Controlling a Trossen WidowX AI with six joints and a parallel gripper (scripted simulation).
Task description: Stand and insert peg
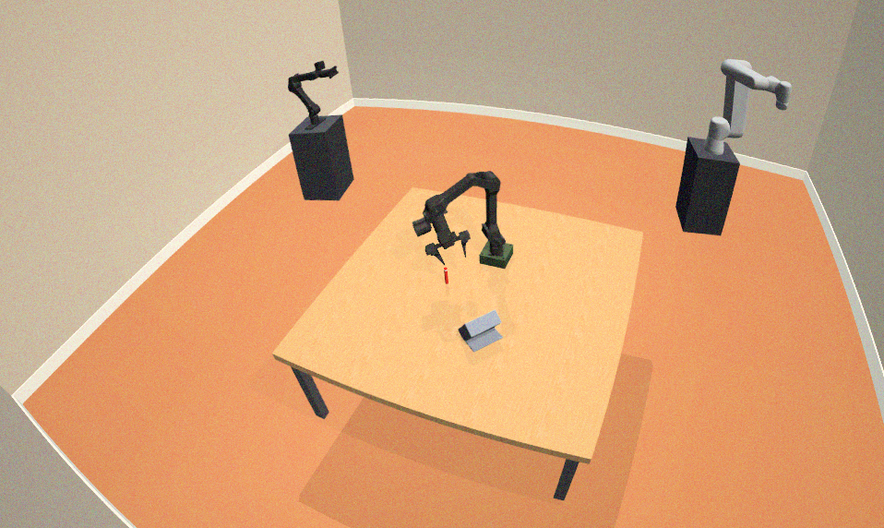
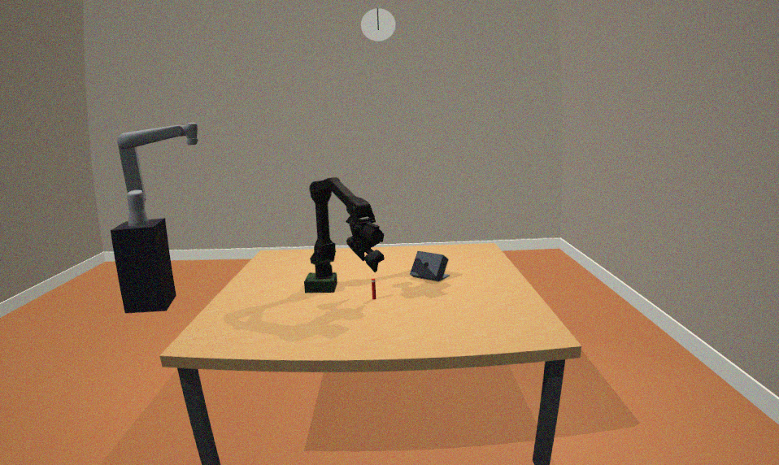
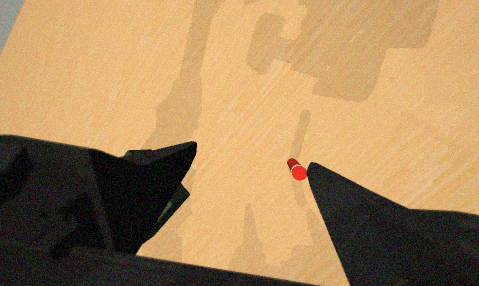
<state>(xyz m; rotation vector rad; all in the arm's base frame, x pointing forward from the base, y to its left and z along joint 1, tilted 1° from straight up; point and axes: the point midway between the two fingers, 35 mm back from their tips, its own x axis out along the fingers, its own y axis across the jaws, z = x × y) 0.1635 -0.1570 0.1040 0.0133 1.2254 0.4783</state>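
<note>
The red peg is 60 mm below my gripper tip and 40 mm to the right of it. From my gripper tip the other things lie so: grey sloped panel 280 mm ahead, 140 mm to the left, 70 mm below.
</note>
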